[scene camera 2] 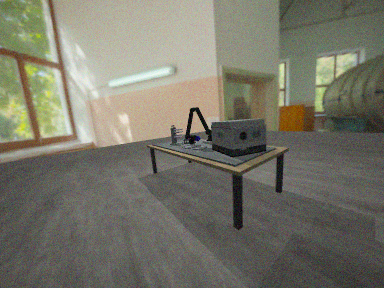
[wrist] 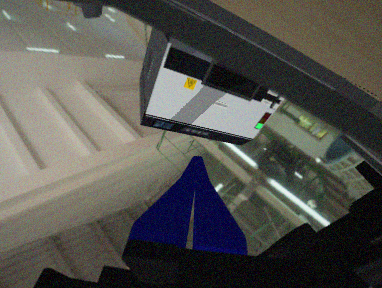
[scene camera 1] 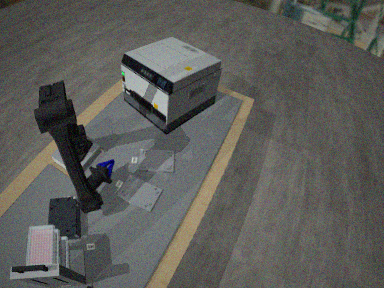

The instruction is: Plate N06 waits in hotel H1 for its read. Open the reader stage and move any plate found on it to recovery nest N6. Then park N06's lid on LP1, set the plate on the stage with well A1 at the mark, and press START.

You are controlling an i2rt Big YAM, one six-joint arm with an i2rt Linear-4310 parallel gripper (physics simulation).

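Pixels of known places: gripper, fingertip midpoint: [scene camera 2: 200, 139] [scene camera 1: 113, 160]; arm's base at its link origin: [scene camera 2: 211, 140] [scene camera 1: 80, 149].
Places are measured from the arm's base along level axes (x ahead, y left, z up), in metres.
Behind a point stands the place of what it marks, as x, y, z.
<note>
My gripper [scene camera 1: 108, 164] @[0.213, -0.022, 0.048] [scene camera 2: 198, 138] @[0.213, -0.022, 0.048] [wrist: 198, 158] @[0.213, -0.022, 0.048] is shut and empty, its blue fingertips together, above the mat between the dark block and the reader. The reader [scene camera 1: 170, 82] @[0.347, 0.302, 0.268] [scene camera 2: 239, 136] @[0.461, 0.659, 0.139] [wrist: 210, 97] is a white and grey box at the far end; no stage shows outside its front, and a green light is lit there. A pink-welled plate [scene camera 1: 42, 245] @[0.212, -0.474, 0.194] sits at the top of the hotel [scene camera 1: 32, 272] @[0.242, -0.553, 0.220] [scene camera 2: 174, 135] @[0.271, -0.497, 0.100], lower left; whether it is N06 and lidded cannot be told. Two flat grey pads [scene camera 1: 161, 161] @[0.389, 0.099, -0.026] [scene camera 1: 143, 193] @[0.373, -0.084, -0.028] lie on the mat, labels unreadable. START cannot be made out.
A dark block [scene camera 1: 65, 216] @[0.133, -0.327, 0.022] stands between the hotel and the arm. A pale, low platform [scene camera 1: 62, 159] lies behind the arm near the left edge. The grey mat [scene camera 1: 200, 135] @[0.516, 0.334, -0.038] has a wooden table border [scene camera 1: 212, 182] @[0.639, 0.085, -0.051] around it. The arm's links rise above the mat.
</note>
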